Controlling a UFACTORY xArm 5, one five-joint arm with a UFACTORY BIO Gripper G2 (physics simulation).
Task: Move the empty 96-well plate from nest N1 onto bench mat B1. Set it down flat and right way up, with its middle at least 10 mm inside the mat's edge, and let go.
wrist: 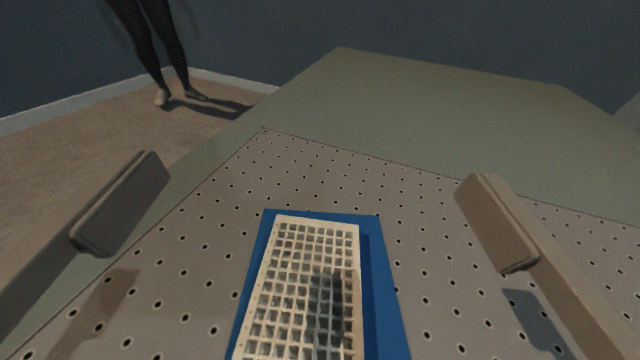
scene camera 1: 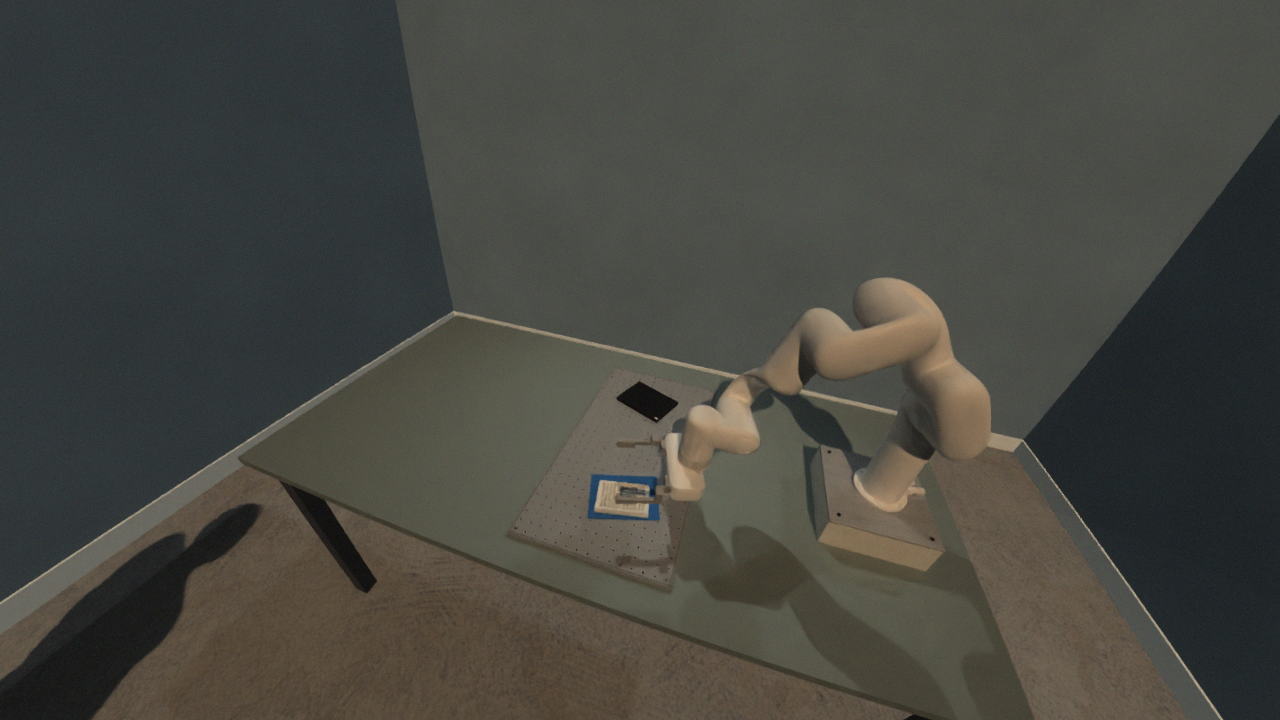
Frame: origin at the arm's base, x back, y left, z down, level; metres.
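Seen in the pictures: hand at its tool point: [wrist: 317, 209] [scene camera 1: 625, 469]; arm's base at its link origin: [scene camera 1: 878, 490].
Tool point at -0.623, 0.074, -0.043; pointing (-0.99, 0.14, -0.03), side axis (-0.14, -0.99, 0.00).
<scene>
Offsets run from my tool point to a thing's top centre, as dx, dy, dz. "*": to the spot under its first point. Level surfaces: height alone.
The cream 96-well plate {-0.002, -0.001, +0.099} [scene camera 1: 608, 505] [wrist: 295, 280] lies flat, wells up, on the blue bench mat {dz +0.113} [scene camera 1: 654, 512] [wrist: 387, 305]. In the wrist view, a blue strip shows along both long sides and at the far end, wider on the right; the near end is cut off. My gripper [scene camera 1: 619, 471] [wrist: 311, 202] is wide open and empty, its fingers apart from the plate and above it, one out to each side. A finger shadow falls across the wells. The black flat rectangle {* +0.019, -0.374, +0.103} [scene camera 1: 646, 401] at the back of the board looks like nest N1, with no plate on it.
The mat lies on a grey perforated board {dz +0.115} [scene camera 1: 559, 501] [wrist: 320, 172] on the green table {dz +0.128} [scene camera 1: 429, 420] [wrist: 425, 110]. The arm's base block [scene camera 1: 872, 546] stands at the right. A person's dark legs [wrist: 145, 50] show beyond the table in the wrist view.
</scene>
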